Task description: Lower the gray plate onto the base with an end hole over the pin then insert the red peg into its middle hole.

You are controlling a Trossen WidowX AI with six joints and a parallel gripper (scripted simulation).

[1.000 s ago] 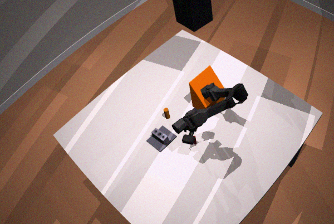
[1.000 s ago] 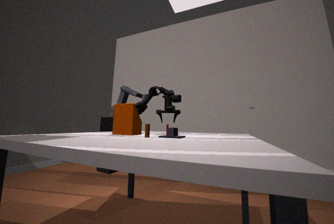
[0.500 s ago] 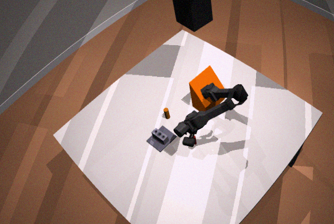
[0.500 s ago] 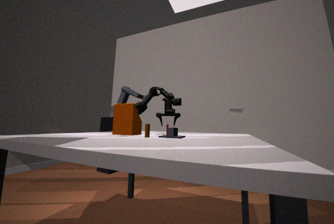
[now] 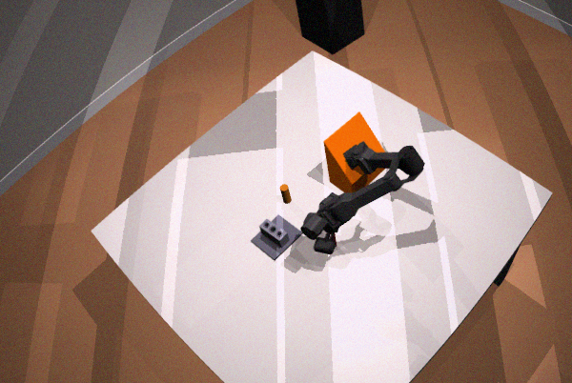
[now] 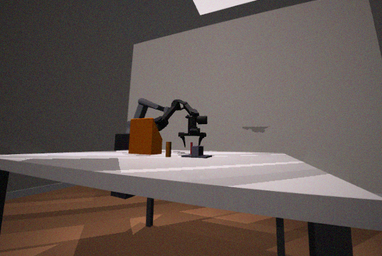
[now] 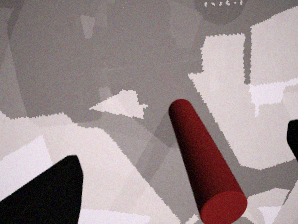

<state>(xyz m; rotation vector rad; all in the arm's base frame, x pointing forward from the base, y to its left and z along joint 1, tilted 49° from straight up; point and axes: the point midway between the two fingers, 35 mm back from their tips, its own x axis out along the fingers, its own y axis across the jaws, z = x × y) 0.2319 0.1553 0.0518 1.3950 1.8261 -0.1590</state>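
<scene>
The red peg is right at my gripper tip. Round my gripper tip: gray plate: 170 mm to the right, 120 mm ahead; base: 150 mm to the right, 120 mm ahead, 40 mm below; small orange cylinder: 260 mm to the right, 10 mm behind.
</scene>
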